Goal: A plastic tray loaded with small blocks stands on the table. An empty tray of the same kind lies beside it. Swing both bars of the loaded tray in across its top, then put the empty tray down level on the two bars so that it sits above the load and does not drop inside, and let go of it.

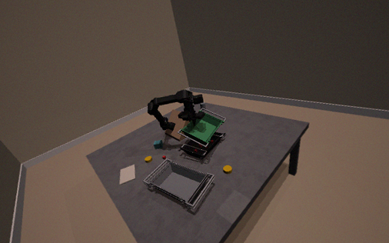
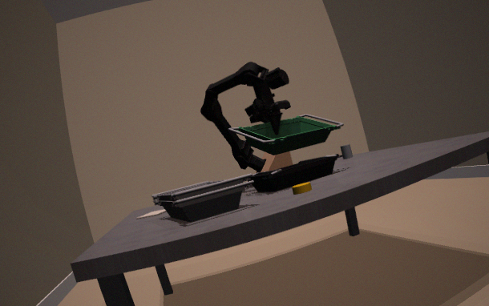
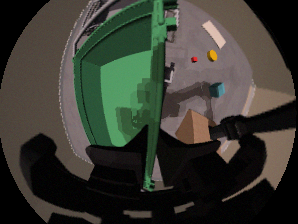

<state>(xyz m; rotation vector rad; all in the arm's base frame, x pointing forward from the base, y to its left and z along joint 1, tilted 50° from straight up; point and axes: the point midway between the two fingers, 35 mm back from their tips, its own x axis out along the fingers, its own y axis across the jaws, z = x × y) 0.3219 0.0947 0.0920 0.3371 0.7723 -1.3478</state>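
The green tray lies 80 mm ahead of my gripper tip and 20 mm to the left of it. From my gripper tip the other things lie so: pale card (490 mm to the right, 200 mm behind, 180 mm below); then teal cube (270 mm behind, 180 mm to the right, 160 mm below); then grey cylinder (510 mm to the left, 450 mm behind, 140 mm below).
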